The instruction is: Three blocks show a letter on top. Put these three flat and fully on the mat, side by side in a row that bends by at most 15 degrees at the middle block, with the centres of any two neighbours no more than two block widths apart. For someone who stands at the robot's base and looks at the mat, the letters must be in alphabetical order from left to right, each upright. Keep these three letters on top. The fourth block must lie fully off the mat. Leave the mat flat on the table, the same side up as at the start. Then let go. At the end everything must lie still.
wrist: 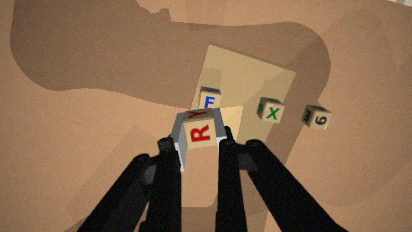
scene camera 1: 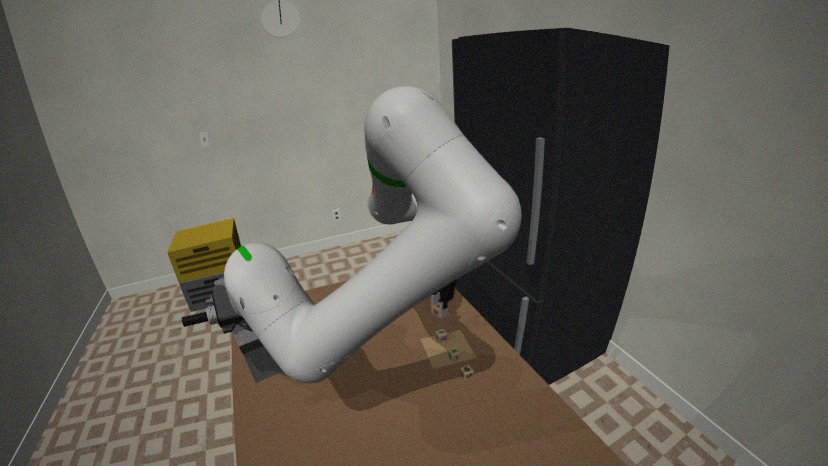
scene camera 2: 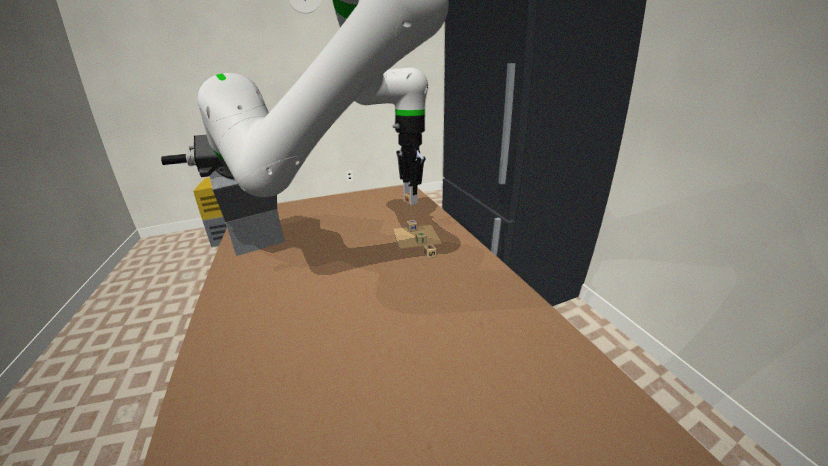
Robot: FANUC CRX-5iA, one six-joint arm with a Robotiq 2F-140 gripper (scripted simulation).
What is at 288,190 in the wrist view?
My gripper.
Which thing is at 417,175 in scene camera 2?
My gripper.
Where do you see a tan mat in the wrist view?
At 242,80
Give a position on a tan mat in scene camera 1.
437,353
